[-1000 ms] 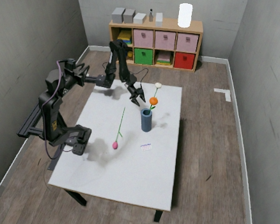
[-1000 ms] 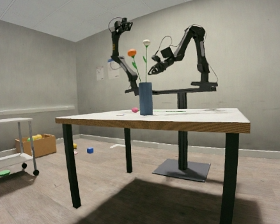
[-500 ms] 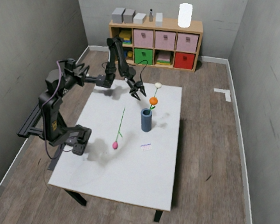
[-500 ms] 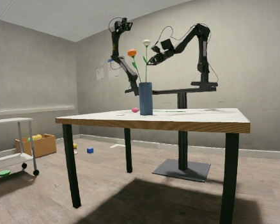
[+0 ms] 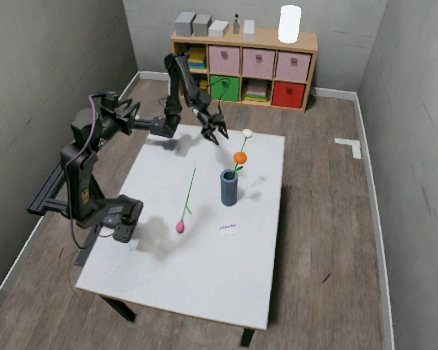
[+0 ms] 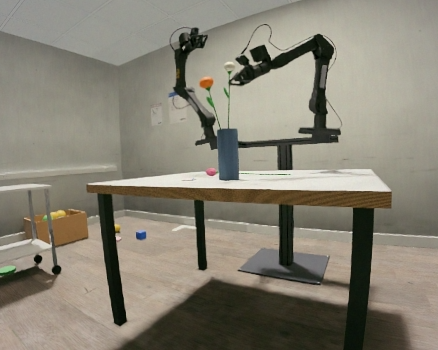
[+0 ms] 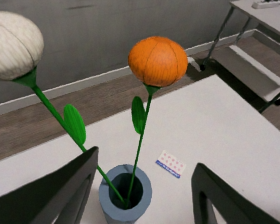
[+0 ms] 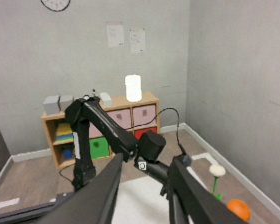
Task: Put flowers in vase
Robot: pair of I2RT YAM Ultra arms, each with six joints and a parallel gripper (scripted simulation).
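Now: the white flower 100 mm ahead of my left hand, 30 mm to the left of it and 20 mm below it. Round my left hand: orange flower: 90 mm ahead, 70 mm to the right, 50 mm below; pink flower: 410 mm below, 200 mm to the right, 170 mm behind; small printed card: 420 mm below, 210 mm to the right, 70 mm ahead.
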